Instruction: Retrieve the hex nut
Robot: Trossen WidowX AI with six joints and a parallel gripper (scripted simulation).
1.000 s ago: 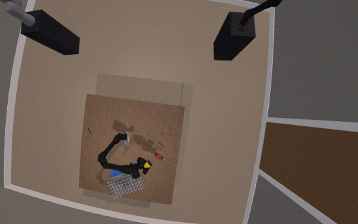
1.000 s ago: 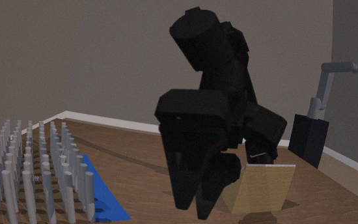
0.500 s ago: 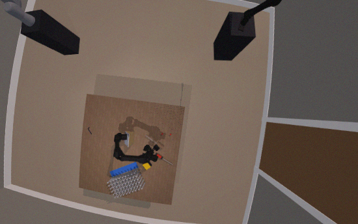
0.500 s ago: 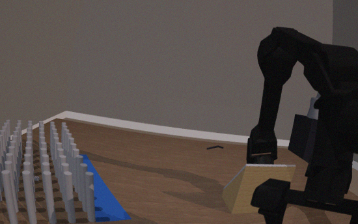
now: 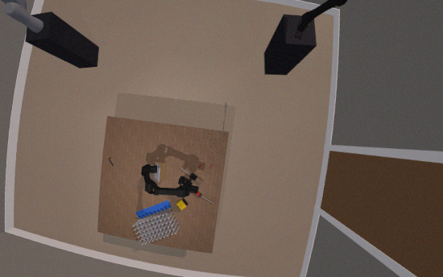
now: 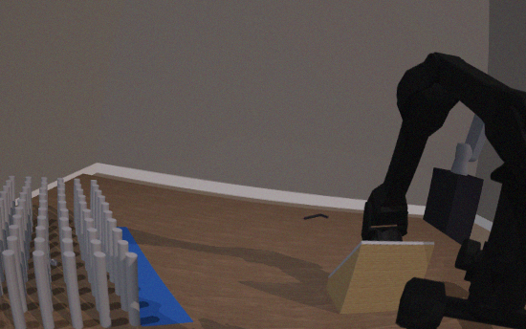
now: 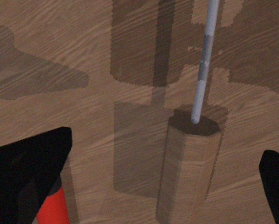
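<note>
My gripper tip is now 6 cm above the wooden-handled rod tool, 5 cm past it and 3 cm to the left of it. The rest, counted from my gripper tip: yellow block: 27 cm ahead, 11 cm to the right, 5 cm below; small hex nut: 49 cm ahead, 36 cm to the right, 7 cm below; blue taped strip: 42 cm to the right, 35 cm ahead, 7 cm below.
</note>
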